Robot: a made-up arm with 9 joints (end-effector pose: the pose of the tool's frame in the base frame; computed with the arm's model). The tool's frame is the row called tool.
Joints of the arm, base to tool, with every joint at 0 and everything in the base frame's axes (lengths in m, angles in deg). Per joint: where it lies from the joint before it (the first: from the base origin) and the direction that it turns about. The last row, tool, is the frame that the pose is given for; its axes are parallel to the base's.
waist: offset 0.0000 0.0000 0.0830 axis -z
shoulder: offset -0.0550 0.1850 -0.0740 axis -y
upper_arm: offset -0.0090 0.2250 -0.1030 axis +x
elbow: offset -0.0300 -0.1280 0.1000 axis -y
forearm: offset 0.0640 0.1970 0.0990 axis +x
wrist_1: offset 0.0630 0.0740 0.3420 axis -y
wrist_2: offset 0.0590 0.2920 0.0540 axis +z
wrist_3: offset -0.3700 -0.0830 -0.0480 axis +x
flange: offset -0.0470 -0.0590 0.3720 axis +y
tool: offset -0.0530 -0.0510 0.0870
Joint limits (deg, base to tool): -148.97..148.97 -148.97..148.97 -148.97..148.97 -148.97..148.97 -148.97..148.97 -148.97..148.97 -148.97..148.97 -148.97..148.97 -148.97..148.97
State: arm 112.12 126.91 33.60 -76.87 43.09 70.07 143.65 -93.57 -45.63
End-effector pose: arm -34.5 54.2 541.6 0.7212 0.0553 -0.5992 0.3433
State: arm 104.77 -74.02 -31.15 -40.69 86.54 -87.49 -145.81 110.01 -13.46
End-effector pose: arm 694.7 -1072.1 -364.4 0.1415 -0.7152 0.6715 0.1321
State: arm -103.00 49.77 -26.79 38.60 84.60 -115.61 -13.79 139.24 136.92
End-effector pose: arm 159.8 -649.6 118.9 0.2865 -0.6949 -0.2035 0.6273
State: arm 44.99 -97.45 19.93 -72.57 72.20 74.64 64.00 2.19 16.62
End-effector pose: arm -55.8 -193.4 -10.8 0.4682 0.6066 -0.4632 0.4452
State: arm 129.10 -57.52 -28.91 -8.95 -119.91 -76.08 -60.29 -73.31 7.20
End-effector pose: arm 269.1 496.7 -567.4 0.4750 -0.6085 -0.3879 0.5036
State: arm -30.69 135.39 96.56 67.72 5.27 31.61 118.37 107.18 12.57
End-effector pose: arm 514.6 -554.8 -194.4 0.2626 0.7605 -0.5525 0.2177
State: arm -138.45 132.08 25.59 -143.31 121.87 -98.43 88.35 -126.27 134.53
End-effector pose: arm -60.3 153.3 -37.1 0.3616 -0.0376 -0.8708 0.3311
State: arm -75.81 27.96 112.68 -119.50 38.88 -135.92 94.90 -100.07 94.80
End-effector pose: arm -825.6 422.6 -18.3 -0.0381 0.0039 -0.2735 0.9611
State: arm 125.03 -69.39 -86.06 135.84 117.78 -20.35 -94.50 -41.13 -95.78
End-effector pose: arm 9.1 -482.7 932.6 -0.0116 -0.3796 -0.3831 0.8420
